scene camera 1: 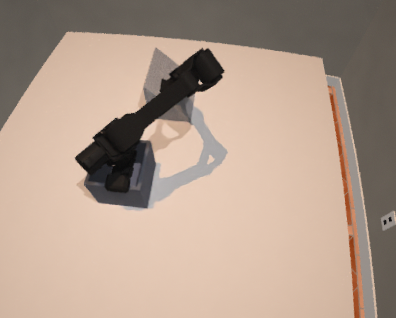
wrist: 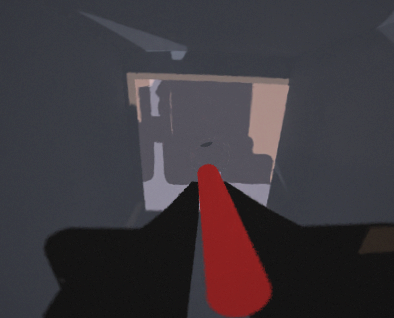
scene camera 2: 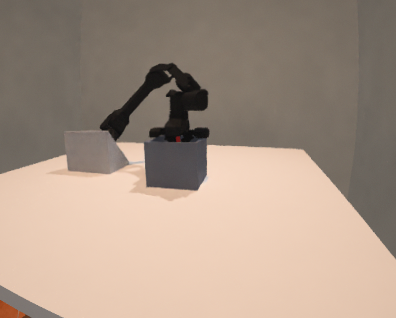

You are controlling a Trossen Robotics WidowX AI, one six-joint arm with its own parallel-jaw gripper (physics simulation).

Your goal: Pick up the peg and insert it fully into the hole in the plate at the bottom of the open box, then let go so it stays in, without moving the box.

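Frame: origin at the arm's base, x ahead, y up, z right, level; metres.
Seen in the pictures: gripper, fingertip midpoint: (scene camera 1: 129, 173) (wrist: 208, 188); arm's base at its link origin: (scene camera 2: 105, 144).
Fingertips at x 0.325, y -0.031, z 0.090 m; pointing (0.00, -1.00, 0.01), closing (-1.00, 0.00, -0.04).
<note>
Pixels of each thing's top centre, then the offset from my fingertips to it. "spot": a spot on its surface instead. Level surfaces: height alone.
- red peg at its top centre: (wrist: 238, 310) (scene camera 2: 178, 136) dy +0.075, dx +0.000, dz +0.012 m
- open dark blue-grey box at its top centre: (wrist: 241, 266) (scene camera 1: 118, 161) (scene camera 2: 177, 138) dy +0.069, dx -0.002, dz +0.018 m
- plate at its top centre: (wrist: 210, 156) (scene camera 1: 123, 174) dy -0.008, dx -0.002, dz +0.018 m
- hole at a spot on its surface: (wrist: 206, 144) spot: dy -0.061, dx -0.004, dz +0.011 m
- table at its surface level: dy -0.069 m
The red peg (scene camera 2: 178, 139) (wrist: 227, 240) is held between the fingers of my gripper (scene camera 2: 179, 134) (wrist: 208, 188), which is shut on it. The fingers reach down into the open dark blue-grey box (scene camera 1: 124, 197) (scene camera 2: 175, 165) (wrist: 60, 130). In the wrist view the peg's far end points at the plate (wrist: 210, 110) at the box bottom. A small dark sliver, seemingly part of the hole (wrist: 206, 144), shows just above the peg's end, with a faint round outline around it. The gap between peg end and plate cannot be judged. In scene camera 1 the arm hides the peg.
A grey wedge-shaped block (scene camera 1: 156, 75) (scene camera 2: 90, 151) stands on the table (scene camera 1: 225, 240) (scene camera 2: 225, 230) behind the box in scene camera 1, and to its left in scene camera 2. The arm reaches over it. The box walls surround the fingers closely. Shadows fall across the plate.
</note>
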